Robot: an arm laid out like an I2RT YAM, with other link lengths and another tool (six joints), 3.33 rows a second.
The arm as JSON. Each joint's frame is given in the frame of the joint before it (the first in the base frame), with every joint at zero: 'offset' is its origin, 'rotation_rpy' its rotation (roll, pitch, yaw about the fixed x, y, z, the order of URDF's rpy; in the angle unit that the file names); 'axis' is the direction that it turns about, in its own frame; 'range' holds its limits. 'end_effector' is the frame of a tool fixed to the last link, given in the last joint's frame.
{
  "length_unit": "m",
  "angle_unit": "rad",
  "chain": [
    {
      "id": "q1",
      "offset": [
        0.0,
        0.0,
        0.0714
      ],
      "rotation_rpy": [
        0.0,
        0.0,
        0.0
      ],
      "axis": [
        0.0,
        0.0,
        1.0
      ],
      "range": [
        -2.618,
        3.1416
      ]
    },
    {
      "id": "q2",
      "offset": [
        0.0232,
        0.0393,
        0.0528
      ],
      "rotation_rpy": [
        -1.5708,
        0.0,
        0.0
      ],
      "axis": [
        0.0,
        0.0,
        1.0
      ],
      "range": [
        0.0,
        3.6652
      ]
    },
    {
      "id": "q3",
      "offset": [
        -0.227,
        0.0,
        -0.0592
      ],
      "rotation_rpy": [
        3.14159,
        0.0,
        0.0
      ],
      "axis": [
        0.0,
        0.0,
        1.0
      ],
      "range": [
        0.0,
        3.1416
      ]
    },
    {
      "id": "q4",
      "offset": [
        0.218,
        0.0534,
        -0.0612
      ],
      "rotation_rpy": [
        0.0,
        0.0,
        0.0
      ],
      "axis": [
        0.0,
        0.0,
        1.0
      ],
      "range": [
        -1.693,
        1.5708
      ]
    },
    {
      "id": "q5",
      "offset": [
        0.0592,
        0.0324,
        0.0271
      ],
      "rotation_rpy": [
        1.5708,
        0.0,
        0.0
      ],
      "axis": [
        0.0,
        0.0,
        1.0
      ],
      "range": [
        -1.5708,
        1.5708
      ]
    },
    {
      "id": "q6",
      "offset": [
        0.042,
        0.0,
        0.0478
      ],
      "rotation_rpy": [
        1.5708,
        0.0,
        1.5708
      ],
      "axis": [
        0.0,
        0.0,
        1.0
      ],
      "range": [
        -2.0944,
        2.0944
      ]
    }
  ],
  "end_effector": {
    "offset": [
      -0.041,
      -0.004,
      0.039
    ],
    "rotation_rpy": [
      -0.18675,
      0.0,
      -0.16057
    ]
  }
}
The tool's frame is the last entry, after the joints.
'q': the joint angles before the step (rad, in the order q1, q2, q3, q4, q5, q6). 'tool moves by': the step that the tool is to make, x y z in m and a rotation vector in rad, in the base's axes. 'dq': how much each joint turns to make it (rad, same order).
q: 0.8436, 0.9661, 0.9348, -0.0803, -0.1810, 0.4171
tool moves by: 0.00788, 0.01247, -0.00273, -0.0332, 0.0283, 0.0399
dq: -0.0030, 0.0824, 0.0511, -0.0137, -0.0424, -0.0069
